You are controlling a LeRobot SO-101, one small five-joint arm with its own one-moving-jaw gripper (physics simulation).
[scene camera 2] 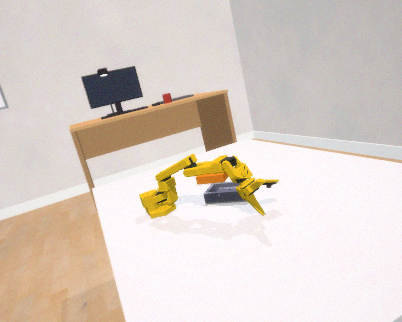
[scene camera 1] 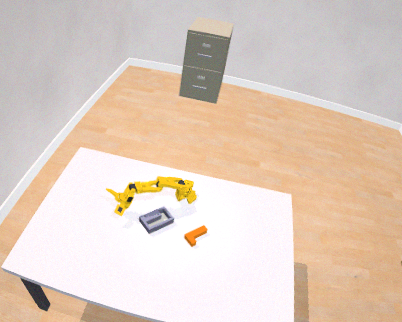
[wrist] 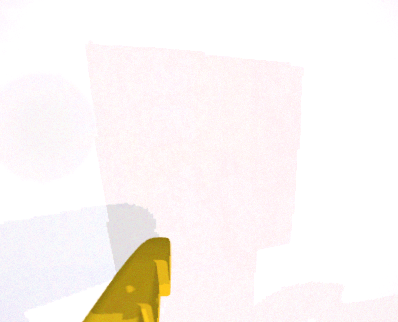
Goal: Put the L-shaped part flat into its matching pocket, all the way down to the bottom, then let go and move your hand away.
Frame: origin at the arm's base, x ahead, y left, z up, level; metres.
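Seen in the pictures: hand, its tool point: [scene camera 2: 263, 213] [wrist: 170, 259]; arm's base, origin of its link: [scene camera 2: 166, 208] [scene camera 1: 185, 199].
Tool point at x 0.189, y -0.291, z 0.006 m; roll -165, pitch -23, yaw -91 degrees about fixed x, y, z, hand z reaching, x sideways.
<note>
Pixels of each thing's top centre, then the offset from my tool point to it. Level surfaces: height alone.
- orange L-shaped part, centre of its top: [scene camera 2: 211, 173] [scene camera 1: 198, 234] dx +0.036, dy +0.395, dz +0.024 m
- dark grey pocket block, centre of its top: [scene camera 2: 227, 186] [scene camera 1: 156, 217] dx +0.001, dy +0.190, dz +0.031 m
- white table, height of its surface: dz -0.006 m
The orange L-shaped part [scene camera 1: 190, 237] [scene camera 2: 211, 179] lies flat on the table, apart from the dark grey pocket block [scene camera 1: 161, 227] [scene camera 2: 225, 196]. In scene camera 1 it is to the lower right of the block; in scene camera 2 it shows beyond the block, partly hidden by the arm. The block's recess holds no orange part. My yellow gripper [scene camera 1: 113, 201] [scene camera 2: 270, 198] is wide open and empty, to the upper left of the block in scene camera 1, apart from both objects. In the wrist view one notched jaw [wrist: 142, 287] shows over white table; the part and block do not show there.
The white table [scene camera 1: 240, 270] [scene camera 2: 300, 270] carries everything. The arm's base [scene camera 1: 186, 192] [scene camera 2: 159, 202] stands above the L-shaped part in scene camera 1. A filing cabinet [scene camera 1: 206, 65] and a wooden desk [scene camera 2: 145, 132] with a monitor [scene camera 2: 114, 87] stand beyond the table.
</note>
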